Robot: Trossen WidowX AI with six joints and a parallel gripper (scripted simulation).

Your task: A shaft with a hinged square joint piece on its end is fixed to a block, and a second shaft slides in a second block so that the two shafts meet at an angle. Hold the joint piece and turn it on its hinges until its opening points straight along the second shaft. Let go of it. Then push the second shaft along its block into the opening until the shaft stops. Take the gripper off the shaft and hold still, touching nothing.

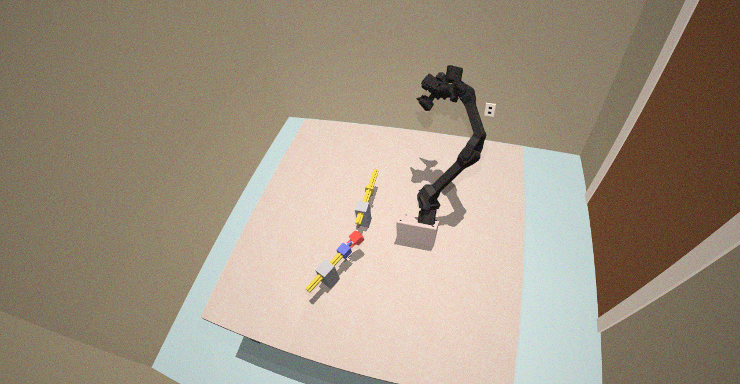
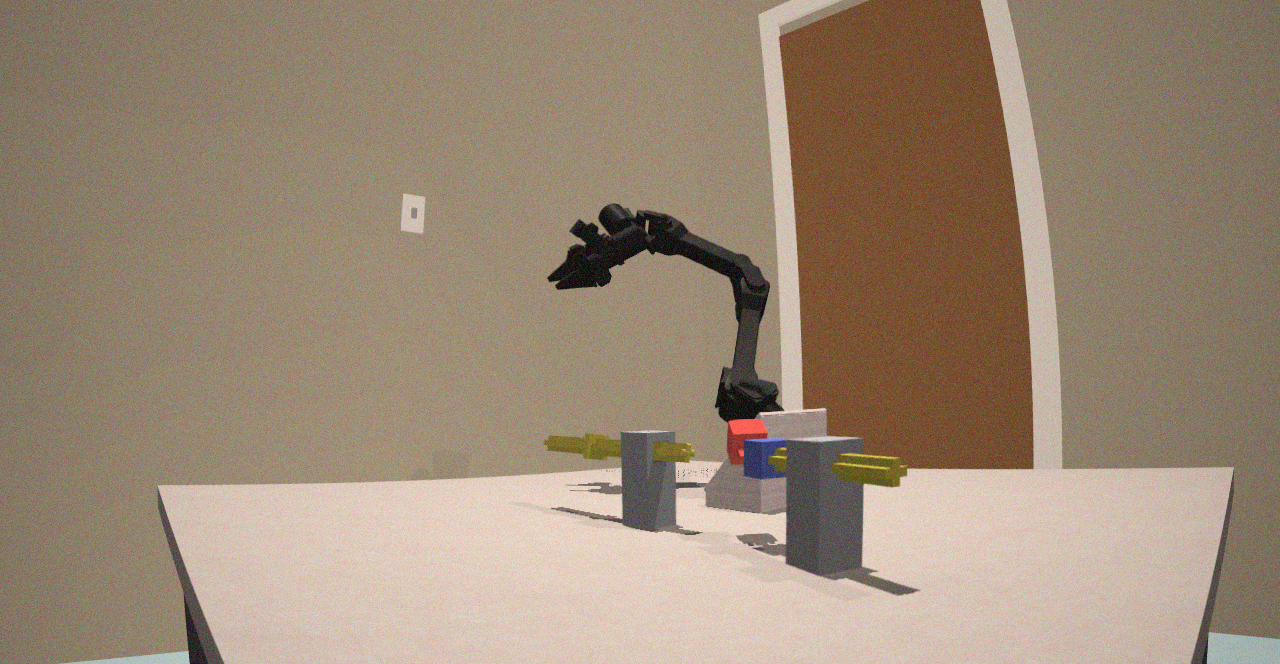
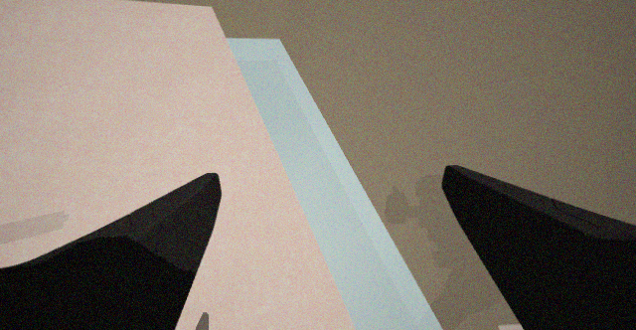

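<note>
The red joint piece lies 11 cm ahead of my gripper tip, 64 cm to the left of it and 29 cm below it.
</note>
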